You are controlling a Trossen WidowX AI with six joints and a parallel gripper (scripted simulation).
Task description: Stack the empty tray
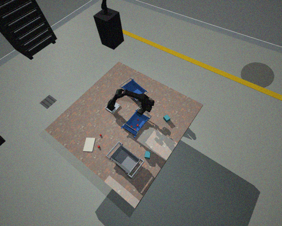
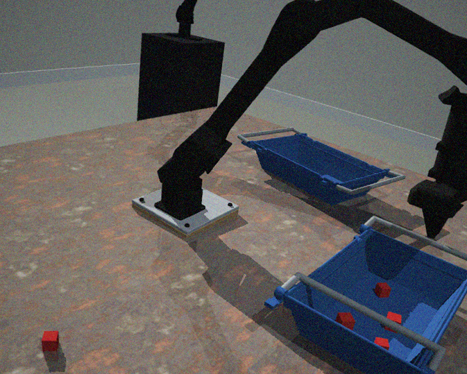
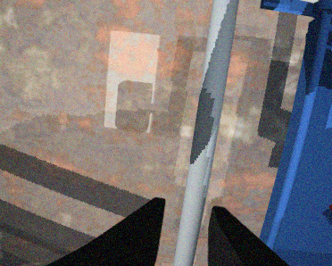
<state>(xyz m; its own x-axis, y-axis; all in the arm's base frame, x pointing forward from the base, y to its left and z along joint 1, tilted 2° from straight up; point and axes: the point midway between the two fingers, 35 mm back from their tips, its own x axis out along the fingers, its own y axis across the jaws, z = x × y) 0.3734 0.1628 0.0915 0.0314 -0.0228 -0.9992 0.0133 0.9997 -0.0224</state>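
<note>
The blue tray is 30 cm behind my gripper tip, 19 cm to the left of it and 3 cm below it. From my gripper tip the other things lie so: white slab (28 cm behind, 64 cm to the right, 7 cm below).
</note>
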